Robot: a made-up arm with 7 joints. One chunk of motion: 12 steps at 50 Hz.
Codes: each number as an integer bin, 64 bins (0 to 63) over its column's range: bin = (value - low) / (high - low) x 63, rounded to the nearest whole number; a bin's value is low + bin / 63 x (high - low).
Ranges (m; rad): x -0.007..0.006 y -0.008..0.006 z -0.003..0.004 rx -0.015..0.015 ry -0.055..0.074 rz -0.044..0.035
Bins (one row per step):
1: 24 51 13 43 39 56
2: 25 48 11 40 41 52
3: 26 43 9 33 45 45
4: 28 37 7 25 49 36
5: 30 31 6 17 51 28
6: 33 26 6 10 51 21
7: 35 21 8 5 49 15
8: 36 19 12 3 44 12
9: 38 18 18 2 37 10
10: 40 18 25 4 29 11
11: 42 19 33 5 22 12
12: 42 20 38 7 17 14
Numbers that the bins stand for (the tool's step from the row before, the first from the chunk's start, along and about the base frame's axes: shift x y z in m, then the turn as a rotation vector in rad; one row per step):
1: -0.00205 0.00333 -0.00156 0.00548 0.02486 0.02622
2: -0.00184 0.00267 -0.00178 0.00405 0.02895 0.02121
3: -0.00163 0.00156 -0.00200 0.00071 0.03714 0.01243
4: -0.00122 0.00022 -0.00222 -0.00310 0.04533 0.00114
5: -0.00081 -0.00111 -0.00233 -0.00690 0.04943 -0.00889
6: -0.00019 -0.00222 -0.00233 -0.01024 0.04943 -0.01767
7: 0.00022 -0.00333 -0.00211 -0.01262 0.04533 -0.02519
8: 0.00043 -0.00378 -0.00167 -0.01357 0.03510 -0.02895
9: 0.00084 -0.00400 -0.00100 -0.01405 0.02076 -0.03146
10: 0.00125 -0.00400 -0.00022 -0.01310 0.00438 -0.03021
11: 0.00167 -0.00378 0.00067 -0.01262 -0.00995 -0.02895
12: 0.00167 -0.00356 0.00122 -0.01167 -0.02019 -0.02644

